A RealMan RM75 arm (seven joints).
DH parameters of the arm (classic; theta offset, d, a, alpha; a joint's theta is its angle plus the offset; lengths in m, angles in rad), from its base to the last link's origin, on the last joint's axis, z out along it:
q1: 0 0.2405 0 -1.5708
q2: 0 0 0 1.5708
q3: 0 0.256 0 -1.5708
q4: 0 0 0 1.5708
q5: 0 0.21 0 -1.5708
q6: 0 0 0 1.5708
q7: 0 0.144 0 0
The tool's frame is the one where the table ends.
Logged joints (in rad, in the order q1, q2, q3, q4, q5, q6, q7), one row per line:
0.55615, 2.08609, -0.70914, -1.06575, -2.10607, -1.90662, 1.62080
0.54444, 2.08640, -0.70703, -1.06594, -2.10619, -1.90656, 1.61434
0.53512, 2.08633, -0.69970, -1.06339, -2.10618, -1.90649, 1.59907
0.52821, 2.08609, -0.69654, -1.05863, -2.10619, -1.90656, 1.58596
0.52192, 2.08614, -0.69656, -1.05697, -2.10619, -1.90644, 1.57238
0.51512, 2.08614, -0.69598, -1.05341, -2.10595, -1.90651, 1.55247
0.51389, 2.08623, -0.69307, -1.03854, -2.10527, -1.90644, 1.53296
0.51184, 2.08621, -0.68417, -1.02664, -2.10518, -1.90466, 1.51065
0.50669, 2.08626, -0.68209, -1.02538, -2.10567, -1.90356, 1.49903
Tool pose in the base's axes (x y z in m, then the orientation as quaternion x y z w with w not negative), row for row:
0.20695, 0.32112, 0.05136, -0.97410, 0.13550, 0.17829, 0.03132
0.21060, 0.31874, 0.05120, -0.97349, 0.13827, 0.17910, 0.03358
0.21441, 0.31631, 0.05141, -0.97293, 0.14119, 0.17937, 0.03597
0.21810, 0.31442, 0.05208, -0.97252, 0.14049, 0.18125, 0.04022
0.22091, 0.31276, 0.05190, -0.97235, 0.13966, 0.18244, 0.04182
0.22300, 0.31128, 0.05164, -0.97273, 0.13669, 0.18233, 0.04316
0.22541, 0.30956, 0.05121, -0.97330, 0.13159, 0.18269, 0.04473
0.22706, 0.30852, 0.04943, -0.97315, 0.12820, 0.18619, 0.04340
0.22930, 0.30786, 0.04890, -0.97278, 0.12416, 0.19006, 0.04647
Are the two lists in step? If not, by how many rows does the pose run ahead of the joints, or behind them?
The pose runs 1 row behind the joints: the pose in row i belongs to the joints in row i - 1.
